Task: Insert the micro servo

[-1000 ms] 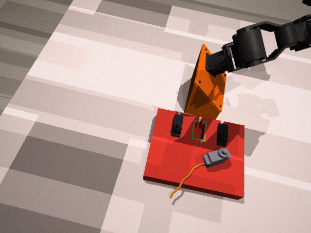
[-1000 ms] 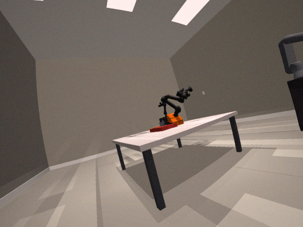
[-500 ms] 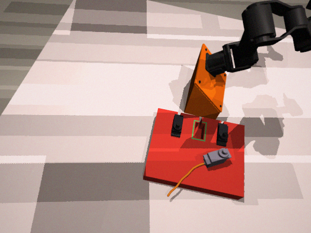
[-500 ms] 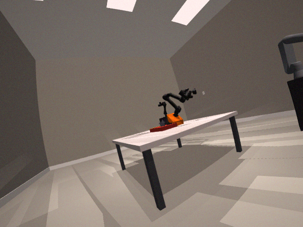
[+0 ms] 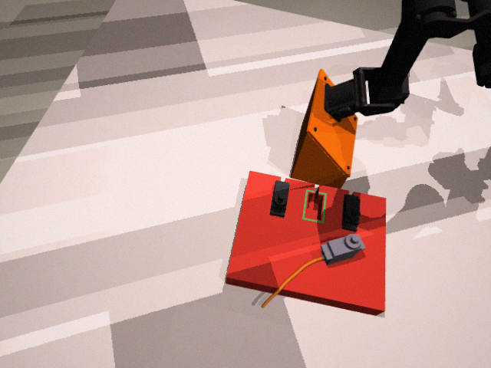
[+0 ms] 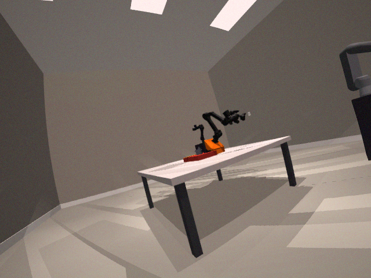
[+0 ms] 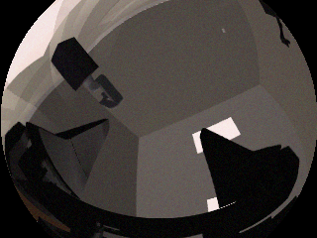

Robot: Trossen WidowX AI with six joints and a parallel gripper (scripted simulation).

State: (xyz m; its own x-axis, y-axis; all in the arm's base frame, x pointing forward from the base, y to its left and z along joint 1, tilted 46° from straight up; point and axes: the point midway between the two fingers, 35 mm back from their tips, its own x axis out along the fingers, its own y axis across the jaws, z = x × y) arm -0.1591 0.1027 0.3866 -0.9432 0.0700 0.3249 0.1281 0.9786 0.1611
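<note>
Now: gripper tip 470 mm short of the red deck, 380 mm to the left of it and 350 mm above it.
</note>
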